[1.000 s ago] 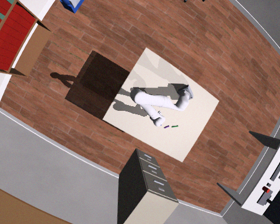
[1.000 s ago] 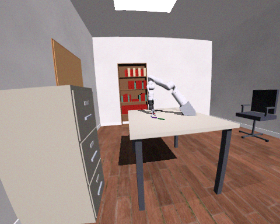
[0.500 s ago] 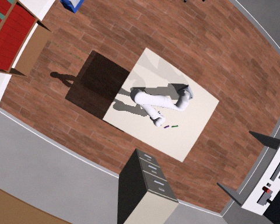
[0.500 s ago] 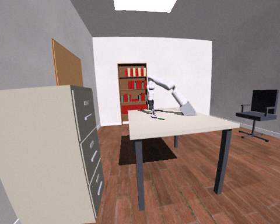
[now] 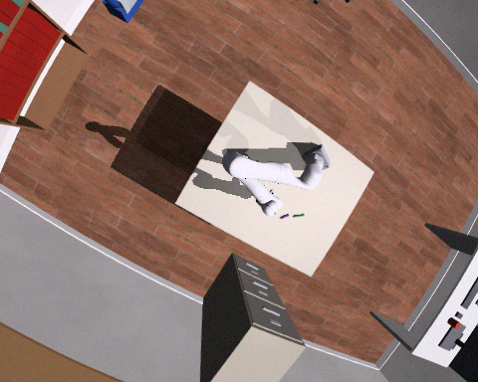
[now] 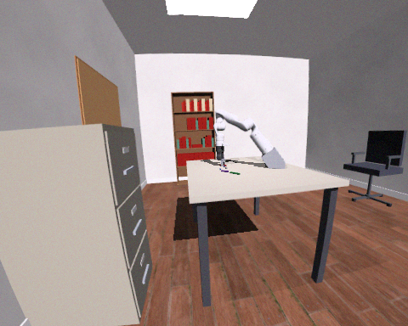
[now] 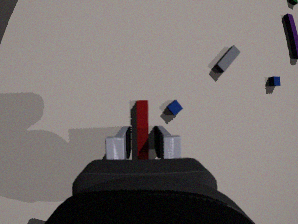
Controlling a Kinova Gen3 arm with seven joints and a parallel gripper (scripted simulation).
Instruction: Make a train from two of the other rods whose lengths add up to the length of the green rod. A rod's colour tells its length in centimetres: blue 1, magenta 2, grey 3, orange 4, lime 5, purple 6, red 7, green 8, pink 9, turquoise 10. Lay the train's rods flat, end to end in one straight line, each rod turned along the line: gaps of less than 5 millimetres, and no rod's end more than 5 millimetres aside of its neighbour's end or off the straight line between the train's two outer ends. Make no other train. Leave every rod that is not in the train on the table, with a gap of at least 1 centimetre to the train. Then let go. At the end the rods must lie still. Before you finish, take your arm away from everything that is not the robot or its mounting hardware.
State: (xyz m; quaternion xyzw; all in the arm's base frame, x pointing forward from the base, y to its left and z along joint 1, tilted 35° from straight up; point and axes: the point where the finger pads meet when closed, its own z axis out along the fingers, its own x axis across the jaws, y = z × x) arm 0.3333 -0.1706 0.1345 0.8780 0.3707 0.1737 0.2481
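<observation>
My hand is 1 cm above the red rod. Also, from my hand: green rod: 31 cm to the left, 3 cm ahead, 1 cm below; then grey rod: 11 cm to the left, 2 cm ahead, 1 cm below; then purple rod: 22 cm to the left, 7 cm ahead, 1 cm below.
</observation>
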